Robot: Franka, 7 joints.
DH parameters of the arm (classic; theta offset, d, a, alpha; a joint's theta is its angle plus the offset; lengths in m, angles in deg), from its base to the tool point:
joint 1: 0 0.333 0 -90
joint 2: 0 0 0 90
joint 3: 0 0.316 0.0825 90
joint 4: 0 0 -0.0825 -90
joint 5: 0 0.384 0 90
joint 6: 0 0 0.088 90
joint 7: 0 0.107 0 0
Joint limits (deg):
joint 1: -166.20..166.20
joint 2: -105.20..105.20
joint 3: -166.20..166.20
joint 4: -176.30..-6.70
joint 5: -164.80..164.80
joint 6: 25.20..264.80
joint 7: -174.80..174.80
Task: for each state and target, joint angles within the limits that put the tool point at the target. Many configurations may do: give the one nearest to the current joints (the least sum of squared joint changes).
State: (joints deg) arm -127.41 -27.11 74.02 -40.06 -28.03 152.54 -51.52
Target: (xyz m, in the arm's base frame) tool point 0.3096 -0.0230 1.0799
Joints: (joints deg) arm -112.96 -38.64 38.89 -56.86 -28.66 127.44 -51.52
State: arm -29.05 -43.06 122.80 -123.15 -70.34 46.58 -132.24
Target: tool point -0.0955 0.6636 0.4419
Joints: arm -35.51 -51.49 126.87 -84.82 -86.73 72.50 -132.24
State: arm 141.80 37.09 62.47 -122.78 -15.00 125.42 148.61
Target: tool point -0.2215 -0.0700 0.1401
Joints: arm 131.52 23.05 57.15 -157.90 -14.26 101.91 148.61
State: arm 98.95 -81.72 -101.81 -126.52 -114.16 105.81 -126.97
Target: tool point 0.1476 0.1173 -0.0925
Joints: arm 110.70 -95.54 -146.54 -144.47 -108.56 99.20 -126.97
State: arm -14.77 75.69 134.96 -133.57 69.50 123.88 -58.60
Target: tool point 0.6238 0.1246 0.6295
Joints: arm -37.14 101.86 126.06 -94.18 71.35 129.77 -58.60
